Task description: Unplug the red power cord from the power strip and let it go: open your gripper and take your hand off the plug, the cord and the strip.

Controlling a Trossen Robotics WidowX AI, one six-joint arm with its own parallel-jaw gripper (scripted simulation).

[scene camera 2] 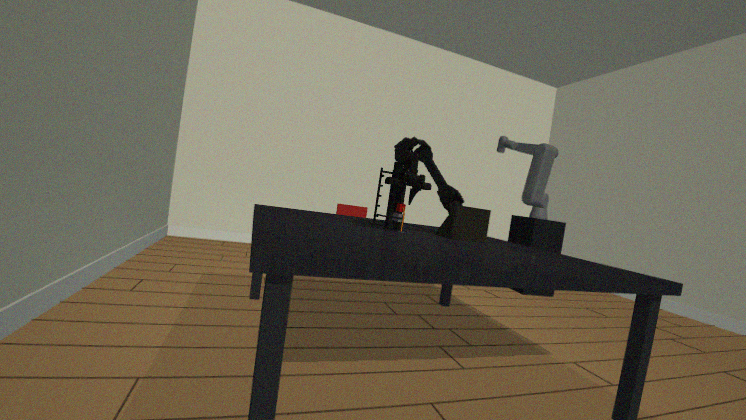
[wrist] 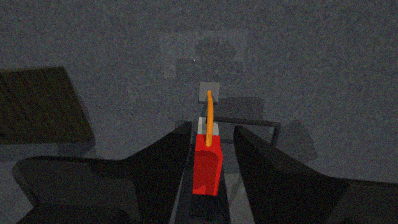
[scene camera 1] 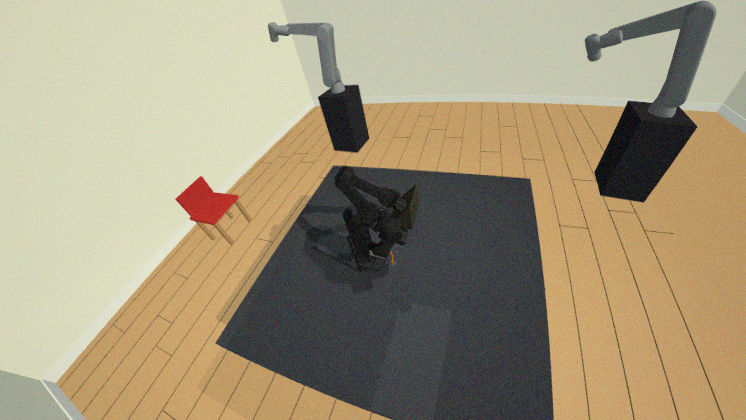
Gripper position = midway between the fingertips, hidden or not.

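Scene camera 2 gives me my gripper [scene camera 2: 405,204]. My gripper is there in the wrist view [wrist: 212,128] as well, and that's where I can see a red plug [wrist: 208,159].
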